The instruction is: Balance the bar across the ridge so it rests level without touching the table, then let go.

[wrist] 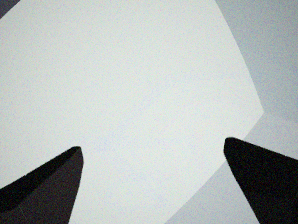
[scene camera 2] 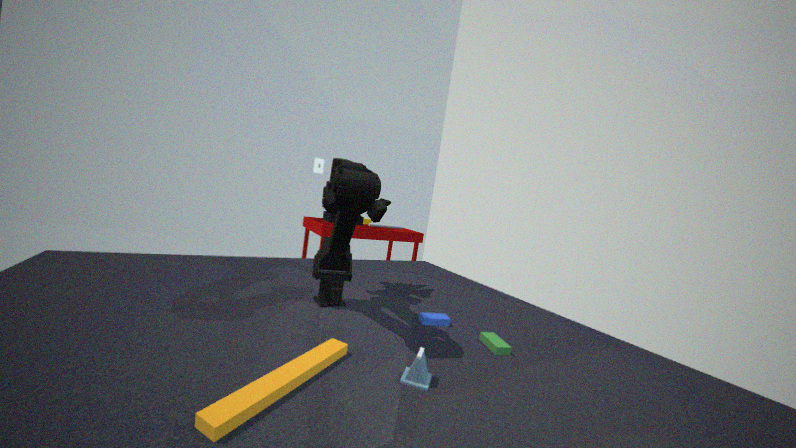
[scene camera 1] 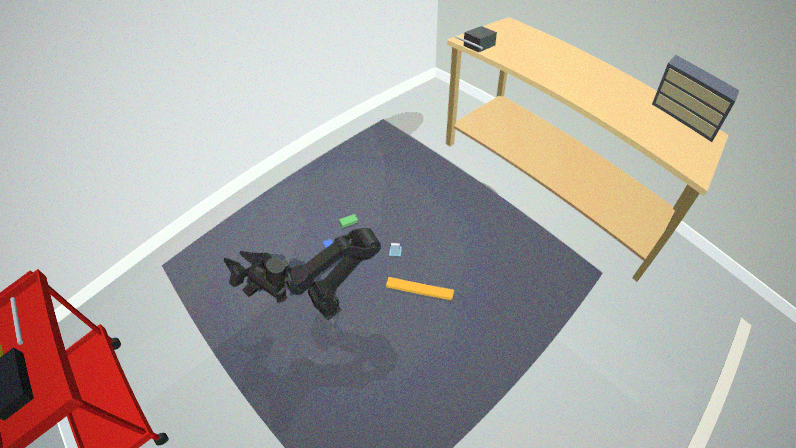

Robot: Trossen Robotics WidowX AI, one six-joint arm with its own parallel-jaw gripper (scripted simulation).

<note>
My gripper (scene camera 1: 232, 255) is open, holding nothing. I also see a yellow bar (scene camera 1: 394, 283).
My gripper shows as well in the wrist view (wrist: 155, 150). The wrist view does not show the yellow bar: it is out of frame.
</note>
